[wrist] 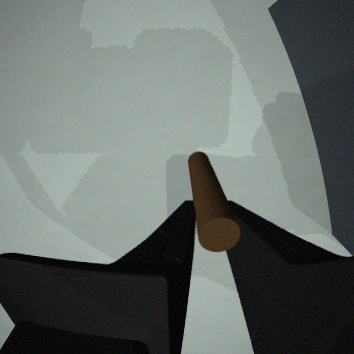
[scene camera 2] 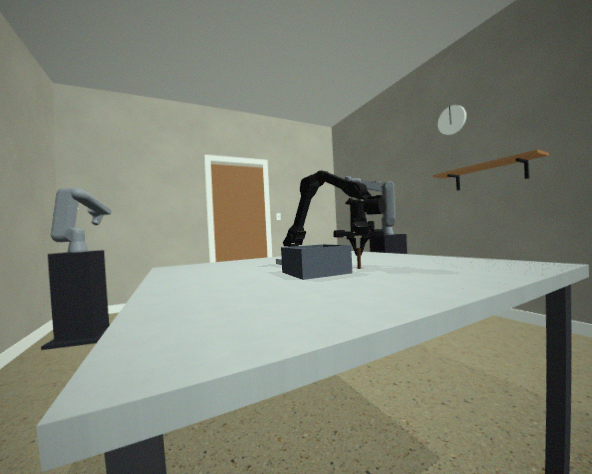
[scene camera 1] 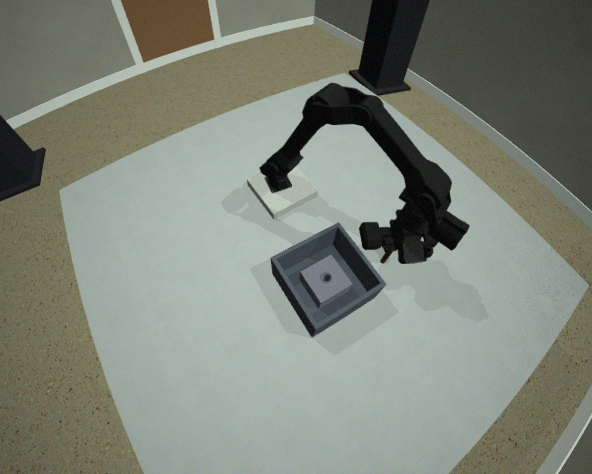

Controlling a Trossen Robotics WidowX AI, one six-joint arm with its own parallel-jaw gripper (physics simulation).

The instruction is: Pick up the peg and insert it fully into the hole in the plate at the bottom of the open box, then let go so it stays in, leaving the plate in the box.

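Places are measured from the arm's base along level axes (x back, y right, z up), in metres.
Pixels of known places: gripper, fingertip midpoint: [wrist: 206, 209] [scene camera 2: 358, 255] [scene camera 1: 387, 250]; arm's base, origin of the base link: [scene camera 1: 278, 182].
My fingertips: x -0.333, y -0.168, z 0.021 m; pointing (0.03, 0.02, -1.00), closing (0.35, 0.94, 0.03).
For each thing: its top centre in the pictures, then the offset to it from my fingertips. Level surfaces: height alone.
- brown cylindrical peg, middle of its top: [wrist: 220, 235] [scene camera 1: 392, 247] [scene camera 2: 358, 248] dx -0.007, dy +0.003, dz +0.030 m
- open blue-grey box, middle of its top: [scene camera 1: 328, 271] [scene camera 2: 314, 246] dx -0.004, dy +0.183, dz +0.048 m
- light grey-purple plate, middle of its top: [scene camera 1: 326, 277] dx -0.004, dy +0.183, dz +0.011 m
- pale table top, its level: dz -0.050 m
The brown cylindrical peg [scene camera 1: 387, 256] [scene camera 2: 358, 261] [wrist: 206, 192] stands upright on the table, beside the box. My gripper [scene camera 1: 391, 245] [scene camera 2: 358, 251] [wrist: 206, 209] points down with its fingertips against the two sides of the peg, shut on its upper part. The peg's top end shows above the fingertips in the wrist view. The open blue-grey box [scene camera 1: 293, 299] [scene camera 2: 327, 262] [wrist: 325, 55] stands next to the peg. The light grey-purple plate [scene camera 1: 313, 284] lies on the bottom of the box, with its round hole [scene camera 1: 326, 277] facing up and empty. The plate is hidden in scene camera 2.
The arm's base stands on a pale block [scene camera 1: 295, 196] behind the box. The arm [scene camera 1: 395, 140] [scene camera 2: 311, 184] arches over to the peg's side. The box's raised walls surround the plate. The pale table top [scene camera 1: 200, 350] [scene camera 2: 210, 320] carries the box and the peg.
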